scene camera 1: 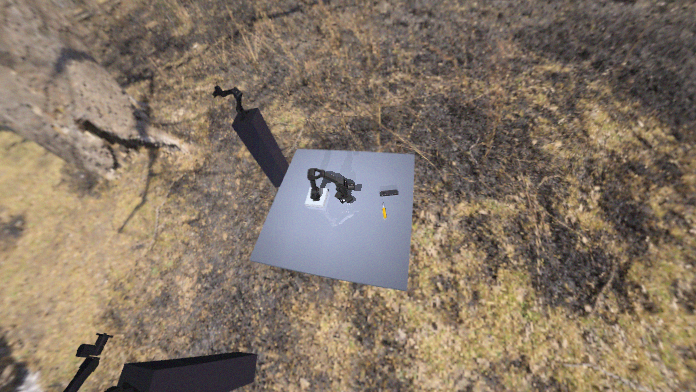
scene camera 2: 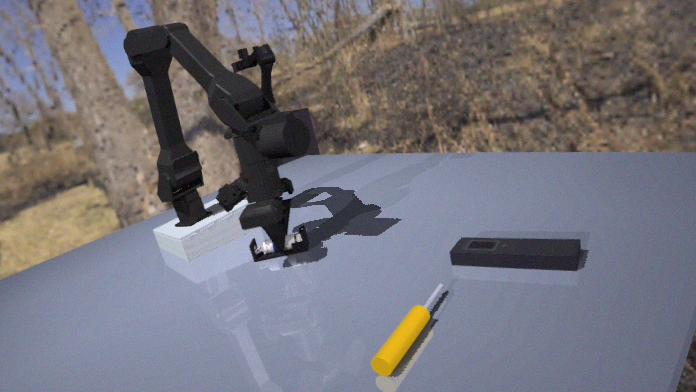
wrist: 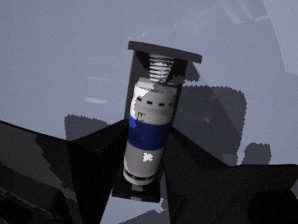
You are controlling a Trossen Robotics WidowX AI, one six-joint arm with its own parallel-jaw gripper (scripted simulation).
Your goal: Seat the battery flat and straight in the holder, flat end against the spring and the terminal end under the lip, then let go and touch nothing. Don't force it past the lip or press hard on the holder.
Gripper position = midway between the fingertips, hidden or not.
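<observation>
Here is my gripper (scene camera 2: 282,247), which I can also find in the wrist view (wrist: 147,129). A battery (wrist: 152,110) is there too.
</observation>
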